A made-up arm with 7 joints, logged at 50 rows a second.
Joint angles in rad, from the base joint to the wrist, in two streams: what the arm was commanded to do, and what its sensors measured. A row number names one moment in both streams.
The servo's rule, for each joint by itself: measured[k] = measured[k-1] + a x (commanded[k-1-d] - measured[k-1]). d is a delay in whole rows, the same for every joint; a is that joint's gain. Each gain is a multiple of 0.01, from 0.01 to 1. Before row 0 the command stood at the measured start. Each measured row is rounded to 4 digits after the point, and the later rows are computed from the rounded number. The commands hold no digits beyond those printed.
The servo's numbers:
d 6
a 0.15 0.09 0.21 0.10 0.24 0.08 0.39
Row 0, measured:
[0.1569, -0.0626, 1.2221, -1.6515, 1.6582, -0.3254, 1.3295]
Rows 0 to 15, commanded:
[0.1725, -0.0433, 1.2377, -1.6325, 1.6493, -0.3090, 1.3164]
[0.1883, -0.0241, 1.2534, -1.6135, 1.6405, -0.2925, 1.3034]
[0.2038, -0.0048, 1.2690, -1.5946, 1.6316, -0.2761, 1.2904]
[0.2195, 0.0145, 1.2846, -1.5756, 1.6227, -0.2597, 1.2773]
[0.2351, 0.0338, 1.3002, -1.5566, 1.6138, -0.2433, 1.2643]
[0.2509, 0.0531, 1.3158, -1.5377, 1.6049, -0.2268, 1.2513]
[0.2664, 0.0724, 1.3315, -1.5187, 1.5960, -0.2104, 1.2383]
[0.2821, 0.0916, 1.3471, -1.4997, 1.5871, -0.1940, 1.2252]
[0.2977, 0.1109, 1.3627, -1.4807, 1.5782, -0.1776, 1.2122]
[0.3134, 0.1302, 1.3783, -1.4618, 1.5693, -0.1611, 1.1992]
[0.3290, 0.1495, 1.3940, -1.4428, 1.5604, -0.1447, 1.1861]
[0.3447, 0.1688, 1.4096, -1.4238, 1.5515, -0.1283, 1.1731]
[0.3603, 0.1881, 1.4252, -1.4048, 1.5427, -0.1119, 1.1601]
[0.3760, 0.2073, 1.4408, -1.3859, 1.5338, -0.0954, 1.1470]
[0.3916, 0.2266, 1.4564, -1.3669, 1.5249, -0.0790, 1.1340]
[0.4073, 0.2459, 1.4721, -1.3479, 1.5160, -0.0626, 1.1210]
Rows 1 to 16, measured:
[0.1569, -0.0626, 1.2221, -1.6515, 1.6582, -0.3254, 1.3295]
[0.1569, -0.0626, 1.2221, -1.6515, 1.6582, -0.3254, 1.3295]
[0.1569, -0.0626, 1.2221, -1.6515, 1.6582, -0.3254, 1.3295]
[0.1569, -0.0626, 1.2221, -1.6515, 1.6582, -0.3254, 1.3295]
[0.1569, -0.0626, 1.2221, -1.6515, 1.6582, -0.3254, 1.3295]
[0.1569, -0.0626, 1.2221, -1.6515, 1.6582, -0.3254, 1.3295]
[0.1592, -0.0609, 1.2254, -1.6496, 1.6561, -0.3241, 1.3244]
[0.1636, -0.0576, 1.2313, -1.6460, 1.6524, -0.3216, 1.3162]
[0.1696, -0.0528, 1.2392, -1.6409, 1.6474, -0.3180, 1.3061]
[0.1771, -0.0467, 1.2487, -1.6344, 1.6415, -0.3133, 1.2949]
[0.1858, -0.0395, 1.2595, -1.6266, 1.6349, -0.3077, 1.2830]
[0.1956, -0.0312, 1.2713, -1.6177, 1.6277, -0.3012, 1.2706]
[0.2062, -0.0219, 1.2839, -1.6078, 1.6201, -0.2939, 1.2580]
[0.2176, -0.0117, 1.2972, -1.5970, 1.6122, -0.2859, 1.2452]
[0.2296, -0.0007, 1.3110, -1.5854, 1.6040, -0.2772, 1.2323]
[0.2422, 0.0111, 1.3251, -1.5730, 1.5957, -0.2679, 1.2194]

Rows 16 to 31, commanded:
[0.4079, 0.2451, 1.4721, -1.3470, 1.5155, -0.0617, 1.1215]
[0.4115, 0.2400, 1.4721, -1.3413, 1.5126, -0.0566, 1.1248]
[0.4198, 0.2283, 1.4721, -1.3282, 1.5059, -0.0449, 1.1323]
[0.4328, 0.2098, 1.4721, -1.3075, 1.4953, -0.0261, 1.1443]
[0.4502, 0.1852, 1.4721, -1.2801, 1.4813, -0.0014, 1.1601]
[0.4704, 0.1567, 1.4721, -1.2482, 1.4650, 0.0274, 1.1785]
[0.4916, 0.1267, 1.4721, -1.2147, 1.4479, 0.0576, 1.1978]
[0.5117, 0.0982, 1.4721, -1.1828, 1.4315, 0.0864, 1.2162]
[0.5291, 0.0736, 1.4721, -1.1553, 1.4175, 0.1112, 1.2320]
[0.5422, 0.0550, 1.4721, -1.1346, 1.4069, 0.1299, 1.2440]
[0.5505, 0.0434, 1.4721, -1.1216, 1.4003, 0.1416, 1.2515]
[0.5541, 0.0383, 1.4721, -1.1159, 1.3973, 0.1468, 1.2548]
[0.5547, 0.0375, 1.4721, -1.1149, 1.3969, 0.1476, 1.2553]
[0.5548, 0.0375, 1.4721, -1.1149, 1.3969, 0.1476, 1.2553]
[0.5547, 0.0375, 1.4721, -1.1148, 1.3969, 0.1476, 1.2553]
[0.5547, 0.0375, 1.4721, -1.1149, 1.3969, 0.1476, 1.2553]
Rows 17 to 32, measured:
[0.2552, 0.0236, 1.3396, -1.5600, 1.5872, -0.2580, 1.2064]
[0.2686, 0.0367, 1.3543, -1.5464, 1.5786, -0.2476, 1.1934]
[0.2824, 0.0503, 1.3692, -1.5322, 1.5700, -0.2367, 1.1804]
[0.2964, 0.0644, 1.3842, -1.5176, 1.5613, -0.2254, 1.1674]
[0.3107, 0.0790, 1.3994, -1.5025, 1.5526, -0.2137, 1.1544]
[0.3252, 0.0940, 1.4147, -1.4870, 1.5438, -0.2016, 1.1414]
[0.3376, 0.1076, 1.4268, -1.4730, 1.5370, -0.1904, 1.1336]
[0.3487, 0.1195, 1.4363, -1.4598, 1.5311, -0.1797, 1.1302]
[0.3594, 0.1293, 1.4438, -1.4466, 1.5251, -0.1689, 1.1310]
[0.3704, 0.1365, 1.4497, -1.4327, 1.5179, -0.1575, 1.1362]
[0.3824, 0.1409, 1.4544, -1.4174, 1.5091, -0.1450, 1.1455]
[0.3956, 0.1423, 1.4581, -1.4005, 1.4985, -0.1312, 1.1584]
[0.4100, 0.1409, 1.4610, -1.3819, 1.4864, -0.1161, 1.1738]
[0.4253, 0.1371, 1.4633, -1.3620, 1.4732, -0.0999, 1.1903]
[0.4409, 0.1314, 1.4651, -1.3413, 1.4598, -0.0830, 1.2066]
[0.4561, 0.1245, 1.4666, -1.3206, 1.4471, -0.0660, 1.2212]

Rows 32 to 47, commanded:
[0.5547, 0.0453, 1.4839, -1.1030, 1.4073, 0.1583, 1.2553]
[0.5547, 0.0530, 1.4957, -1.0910, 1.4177, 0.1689, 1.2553]
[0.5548, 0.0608, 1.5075, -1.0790, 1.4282, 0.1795, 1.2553]
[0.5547, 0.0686, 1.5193, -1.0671, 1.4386, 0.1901, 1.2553]
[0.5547, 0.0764, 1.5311, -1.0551, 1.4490, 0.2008, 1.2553]
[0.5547, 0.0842, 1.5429, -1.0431, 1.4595, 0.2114, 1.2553]
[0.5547, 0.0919, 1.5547, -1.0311, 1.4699, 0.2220, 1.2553]
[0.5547, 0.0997, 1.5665, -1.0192, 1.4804, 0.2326, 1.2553]
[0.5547, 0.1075, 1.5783, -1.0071, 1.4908, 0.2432, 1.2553]
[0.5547, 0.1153, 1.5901, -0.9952, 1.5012, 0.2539, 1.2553]
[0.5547, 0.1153, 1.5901, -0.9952, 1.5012, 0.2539, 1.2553]
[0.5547, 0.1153, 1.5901, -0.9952, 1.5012, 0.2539, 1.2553]
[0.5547, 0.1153, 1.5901, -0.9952, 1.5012, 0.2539, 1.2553]
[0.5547, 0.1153, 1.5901, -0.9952, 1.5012, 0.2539, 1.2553]
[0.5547, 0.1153, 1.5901, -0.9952, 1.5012, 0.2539, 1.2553]
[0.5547, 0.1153, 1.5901, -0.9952, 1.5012, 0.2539, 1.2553]
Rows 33 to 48, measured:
[0.4703, 0.1172, 1.4678, -1.3007, 1.4359, -0.0494, 1.2330]
[0.4829, 0.1101, 1.4687, -1.2822, 1.4266, -0.0337, 1.2415]
[0.4937, 0.1036, 1.4694, -1.2655, 1.4195, -0.0192, 1.2469]
[0.5029, 0.0977, 1.4700, -1.2504, 1.4141, -0.0059, 1.2502]
[0.5107, 0.0923, 1.4704, -1.2368, 1.4100, 0.0064, 1.2522]
[0.5173, 0.0874, 1.4708, -1.2246, 1.4069, 0.0177, 1.2534]
[0.5229, 0.0836, 1.4736, -1.2124, 1.4070, 0.0289, 1.2541]
[0.5277, 0.0808, 1.4782, -1.2003, 1.4096, 0.0401, 1.2546]
[0.5318, 0.0790, 1.4844, -1.1882, 1.4141, 0.0513, 1.2549]
[0.5352, 0.0781, 1.4917, -1.1761, 1.4200, 0.0624, 1.2551]
[0.5381, 0.0779, 1.5000, -1.1640, 1.4270, 0.0735, 1.2552]
[0.5406, 0.0785, 1.5090, -1.1519, 1.4348, 0.0845, 1.2552]
[0.5427, 0.0797, 1.5186, -1.1398, 1.4432, 0.0955, 1.2552]
[0.5445, 0.0815, 1.5287, -1.1277, 1.4521, 0.1065, 1.2552]
[0.5460, 0.0838, 1.5391, -1.1156, 1.4614, 0.1174, 1.2552]
[0.5473, 0.0866, 1.5498, -1.1036, 1.4710, 0.1283, 1.2552]

